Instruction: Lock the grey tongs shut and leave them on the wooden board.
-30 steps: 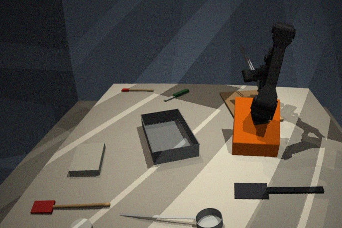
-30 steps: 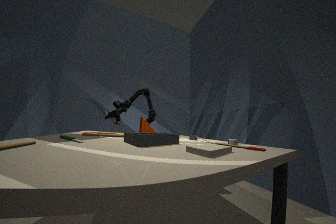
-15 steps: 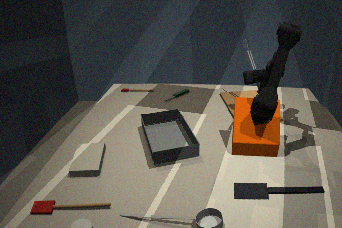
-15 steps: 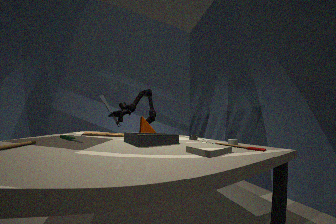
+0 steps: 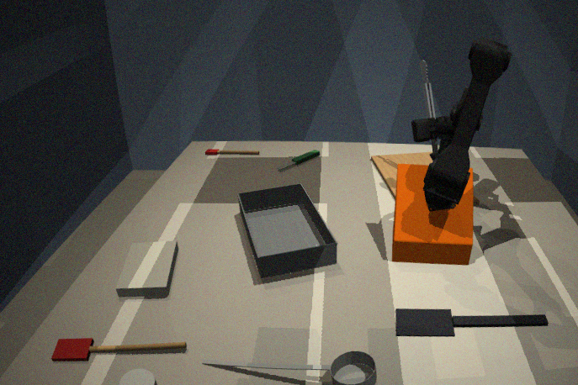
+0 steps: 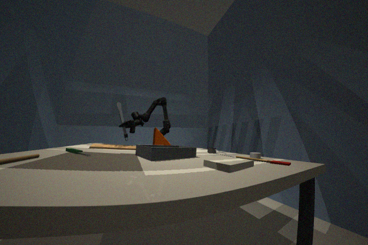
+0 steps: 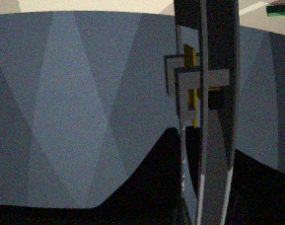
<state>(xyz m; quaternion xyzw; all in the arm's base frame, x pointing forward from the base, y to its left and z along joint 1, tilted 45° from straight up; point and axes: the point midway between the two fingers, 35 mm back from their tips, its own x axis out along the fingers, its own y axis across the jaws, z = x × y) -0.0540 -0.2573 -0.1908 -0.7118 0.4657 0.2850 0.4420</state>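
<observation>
My gripper tip is 20 mm past the yellow mark, 40 mm to the right of it and 20 mm above it. The rest, counted from my gripper tip: green-handled tool: 400 mm ahead, 140 mm to the right, 170 mm below; then wooden board: 170 mm below; then grey roasting tin: 410 mm ahead, 300 mm to the left, 150 mm below.
</observation>
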